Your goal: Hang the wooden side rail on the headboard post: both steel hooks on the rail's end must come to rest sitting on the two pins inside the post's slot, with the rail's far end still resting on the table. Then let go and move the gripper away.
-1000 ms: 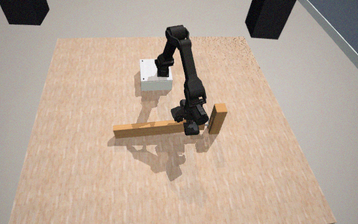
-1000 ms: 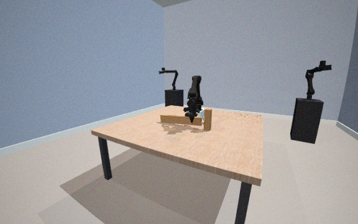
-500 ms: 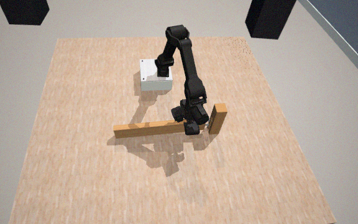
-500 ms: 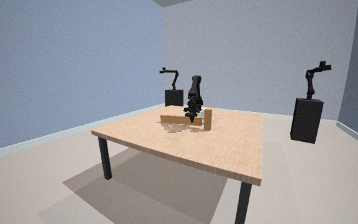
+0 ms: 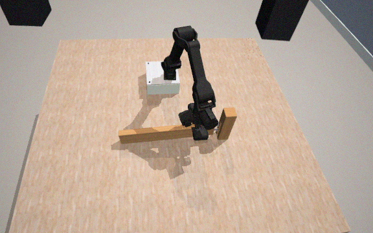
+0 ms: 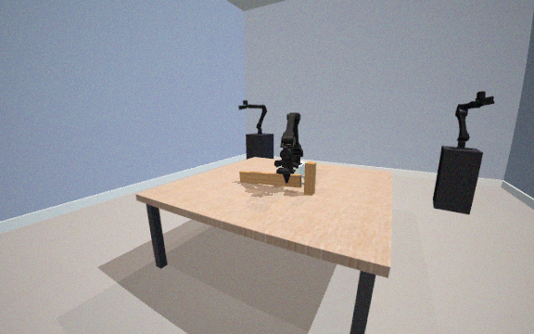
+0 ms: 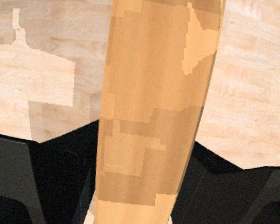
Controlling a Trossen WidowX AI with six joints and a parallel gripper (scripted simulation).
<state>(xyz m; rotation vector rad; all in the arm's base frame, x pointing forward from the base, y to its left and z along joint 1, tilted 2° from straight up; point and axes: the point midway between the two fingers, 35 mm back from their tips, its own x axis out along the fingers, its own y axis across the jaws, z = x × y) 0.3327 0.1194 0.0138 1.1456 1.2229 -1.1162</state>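
The headboard post lies 1 cm behind my gripper tip, 13 cm to the left of it and 4 cm above it.
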